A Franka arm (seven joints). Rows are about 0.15 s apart.
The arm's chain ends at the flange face. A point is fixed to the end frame.
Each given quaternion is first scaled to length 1.
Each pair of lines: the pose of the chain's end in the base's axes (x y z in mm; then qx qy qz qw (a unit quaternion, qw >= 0)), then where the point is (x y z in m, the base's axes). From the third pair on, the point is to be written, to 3 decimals.
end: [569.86 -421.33 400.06 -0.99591 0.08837 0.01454 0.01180]
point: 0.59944 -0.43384 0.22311
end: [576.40 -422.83 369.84 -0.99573 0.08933 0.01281 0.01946]
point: 0.60680 -0.43277 0.19287
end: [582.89 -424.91 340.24 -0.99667 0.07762 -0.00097 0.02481]
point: 0.619 -0.433 0.164
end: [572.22 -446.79 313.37 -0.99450 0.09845 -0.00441 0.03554]
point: 0.609 -0.452 0.137
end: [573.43 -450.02 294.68 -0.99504 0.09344 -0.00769 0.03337]
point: 0.611 -0.456 0.119
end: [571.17 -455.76 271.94 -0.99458 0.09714 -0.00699 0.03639]
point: 0.609 -0.461 0.096
